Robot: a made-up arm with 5 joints.
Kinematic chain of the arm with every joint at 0, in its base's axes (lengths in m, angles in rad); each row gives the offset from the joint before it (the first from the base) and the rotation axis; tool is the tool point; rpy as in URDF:
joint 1: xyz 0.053 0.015 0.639 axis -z
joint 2: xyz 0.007 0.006 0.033 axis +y
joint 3: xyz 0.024 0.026 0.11 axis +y
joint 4: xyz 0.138 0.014 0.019 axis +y
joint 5: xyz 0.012 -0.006 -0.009 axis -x
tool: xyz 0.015 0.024 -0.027 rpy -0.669 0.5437 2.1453
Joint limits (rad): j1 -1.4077..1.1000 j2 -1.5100..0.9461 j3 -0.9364..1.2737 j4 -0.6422..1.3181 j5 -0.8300..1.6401
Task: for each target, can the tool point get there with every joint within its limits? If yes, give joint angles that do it. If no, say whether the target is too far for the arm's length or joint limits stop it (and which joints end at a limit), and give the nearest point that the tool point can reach.
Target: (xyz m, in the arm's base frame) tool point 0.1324 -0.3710 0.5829
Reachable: no: too far | nearest point 0.1857 -0.2206 0.6375 | short by 0.169 m
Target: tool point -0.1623 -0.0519 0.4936
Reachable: no: joint limits stop it (at a limit: joint 1, joint 2, joint 3) | nearest point -0.0134 0.0346 0.5716 | short by 0.189 m
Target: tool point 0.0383 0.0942 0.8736
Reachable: yes | joints 0.3622 -1.0966 -0.3495 0.8253 -0.1993
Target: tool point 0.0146 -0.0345 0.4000
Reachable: no: joint limits stop it (at a limit: joint 1, joint 2, joint 4) | nearest point 0.0965 -0.0347 0.5414 | short by 0.163 m
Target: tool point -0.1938 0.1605 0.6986
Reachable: no: joint limits stop it (at a limit: joint 2, joint 3, joint 4, joint 5) | nearest point -0.1688 0.1457 0.7874 | short by 0.093 m
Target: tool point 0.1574 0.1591 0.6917
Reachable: yes | joints -0.5244 0.2998 0.2396 1.1545 -0.3873
